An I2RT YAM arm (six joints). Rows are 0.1 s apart.
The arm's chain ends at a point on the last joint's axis. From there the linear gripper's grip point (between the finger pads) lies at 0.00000 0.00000 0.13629 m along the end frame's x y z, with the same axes.
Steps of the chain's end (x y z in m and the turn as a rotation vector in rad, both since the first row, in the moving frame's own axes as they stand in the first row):
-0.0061, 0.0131, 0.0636, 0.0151, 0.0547, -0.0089
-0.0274, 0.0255, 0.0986, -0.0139, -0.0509, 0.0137
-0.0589, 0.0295, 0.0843, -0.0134, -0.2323, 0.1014
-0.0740, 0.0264, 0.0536, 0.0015, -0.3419, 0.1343
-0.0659, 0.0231, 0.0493, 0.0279, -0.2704, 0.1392
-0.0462, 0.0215, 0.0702, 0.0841, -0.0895, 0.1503
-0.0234, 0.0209, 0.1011, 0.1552, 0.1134, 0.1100
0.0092, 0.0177, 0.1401, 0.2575, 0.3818, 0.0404
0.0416, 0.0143, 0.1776, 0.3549, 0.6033, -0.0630
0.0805, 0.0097, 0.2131, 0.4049, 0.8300, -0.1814
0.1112, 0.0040, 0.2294, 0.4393, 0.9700, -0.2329
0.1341, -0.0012, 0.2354, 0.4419, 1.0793, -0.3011
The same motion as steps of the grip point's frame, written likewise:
0.0013, 0.0110, 0.0634, 0.0151, 0.0547, -0.0089
-0.0343, 0.0273, 0.0984, -0.0139, -0.0509, 0.0137
-0.0903, 0.0297, 0.0806, -0.0134, -0.2323, 0.1014
-0.1195, 0.0231, 0.0457, 0.0015, -0.3419, 0.1343
-0.1019, 0.0168, 0.0443, 0.0279, -0.2704, 0.1392
-0.0575, 0.0092, 0.0692, 0.0841, -0.0895, 0.1503
-0.0069, 0.0008, 0.0986, 0.1552, 0.1134, 0.1100
0.0601, -0.0151, 0.1259, 0.2575, 0.3818, 0.0404
0.1158, -0.0327, 0.1456, 0.3549, 0.6033, -0.0630
0.1730, -0.0472, 0.1591, 0.4049, 0.8300, -0.1814
0.2124, -0.0586, 0.1595, 0.4393, 0.9700, -0.2329
0.2401, -0.0675, 0.1534, 0.4419, 1.0793, -0.3011

